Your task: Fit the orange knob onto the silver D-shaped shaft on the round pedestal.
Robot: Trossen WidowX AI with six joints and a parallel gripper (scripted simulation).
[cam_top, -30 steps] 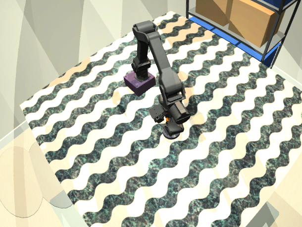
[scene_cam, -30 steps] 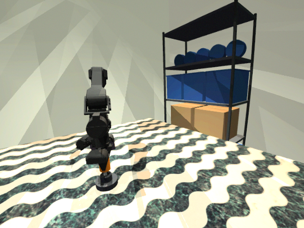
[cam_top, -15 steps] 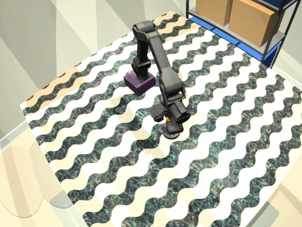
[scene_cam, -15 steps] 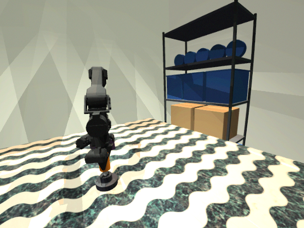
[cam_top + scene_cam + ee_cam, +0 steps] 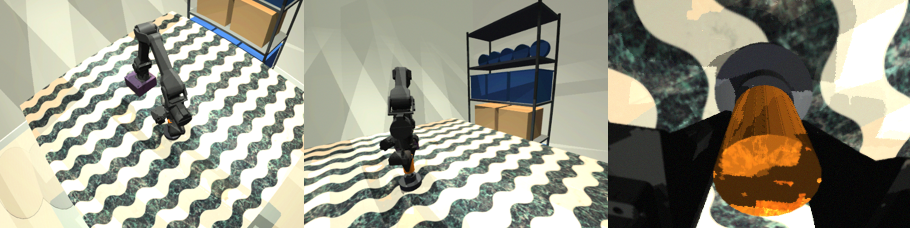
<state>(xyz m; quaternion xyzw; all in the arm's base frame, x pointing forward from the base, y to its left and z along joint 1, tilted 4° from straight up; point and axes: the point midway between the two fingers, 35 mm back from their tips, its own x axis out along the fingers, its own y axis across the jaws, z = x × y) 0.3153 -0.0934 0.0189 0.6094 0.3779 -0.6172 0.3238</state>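
Right now the round grey pedestal is 4 cm below my gripper tip. The rest, counted from my gripper tip: orange knob 3 cm above.
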